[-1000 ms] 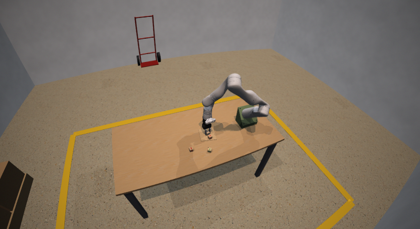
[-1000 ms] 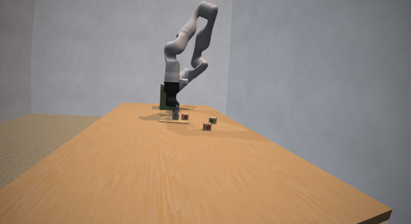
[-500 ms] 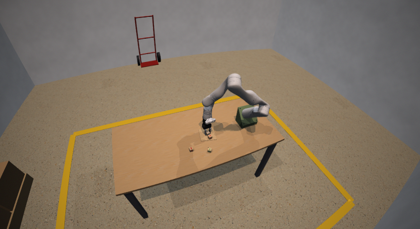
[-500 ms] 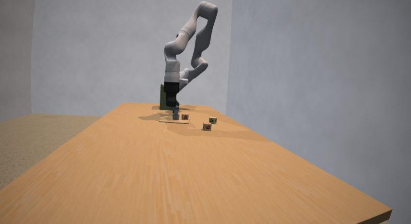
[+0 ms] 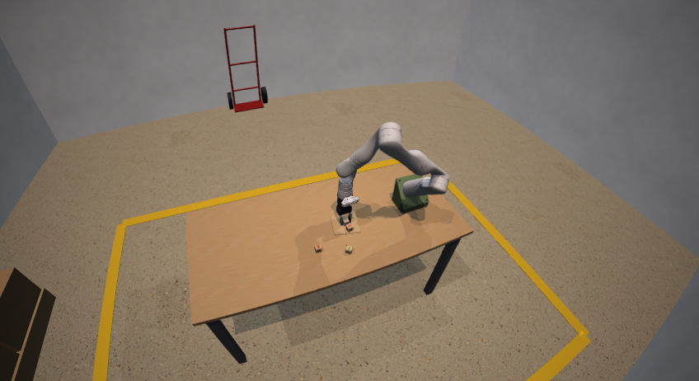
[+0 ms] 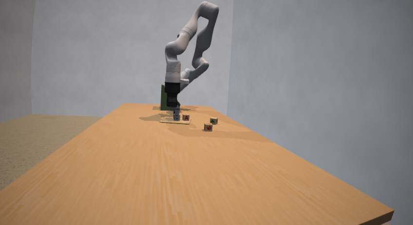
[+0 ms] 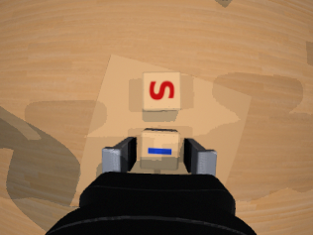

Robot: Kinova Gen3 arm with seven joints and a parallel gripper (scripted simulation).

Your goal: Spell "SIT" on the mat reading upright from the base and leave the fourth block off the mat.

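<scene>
Right now my hand is 10 mm above the blue-marked block. Also, from my hand: green-marked block 170 mm to the left, 70 mm ahead, 10 mm below; tan mat 20 mm below; E block 200 mm ahead, 110 mm to the left, 10 mm below.
</scene>
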